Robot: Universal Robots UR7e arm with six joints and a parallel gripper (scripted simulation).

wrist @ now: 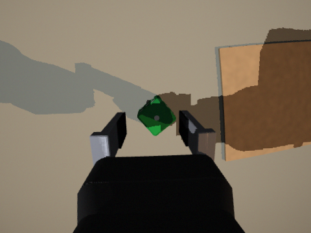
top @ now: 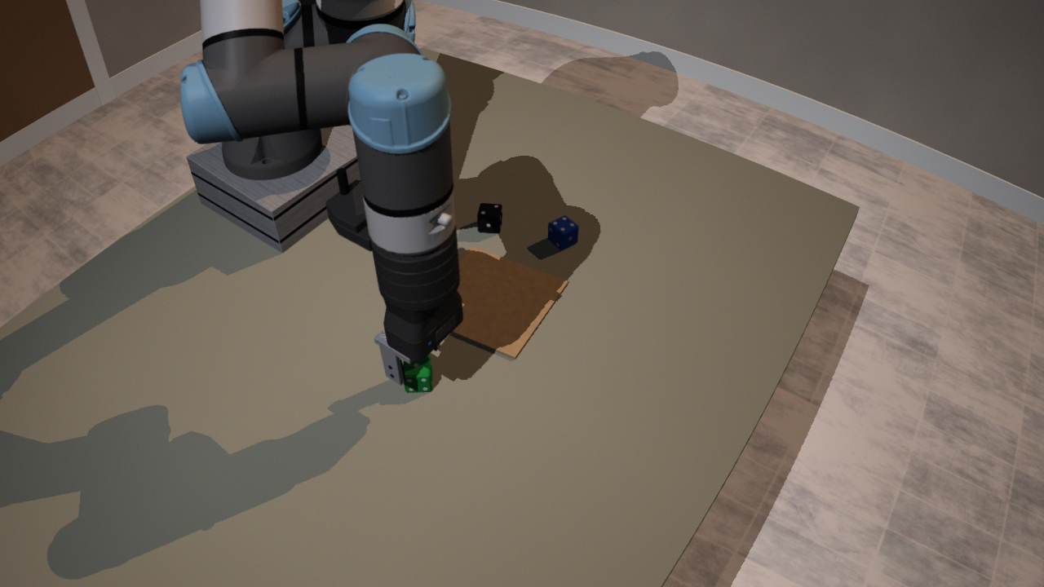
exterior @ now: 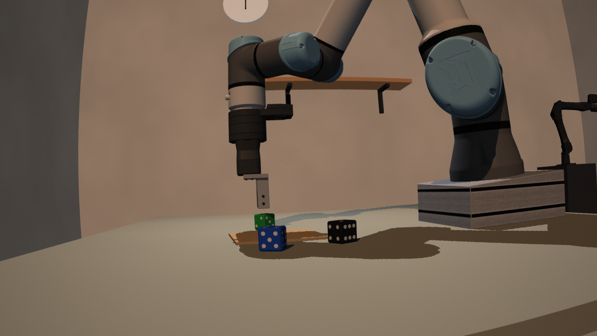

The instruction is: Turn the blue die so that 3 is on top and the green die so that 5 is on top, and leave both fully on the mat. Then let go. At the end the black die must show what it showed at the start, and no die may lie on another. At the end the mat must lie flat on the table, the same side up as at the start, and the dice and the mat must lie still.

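My hand is 40 mm above the green die. Round my hand: brown mat (150 mm to the left, 60 mm below, 10 mm behind); black die (270 mm to the left, 90 mm behind, 40 mm below); blue die (300 mm to the left, 40 mm below, 10 mm ahead).
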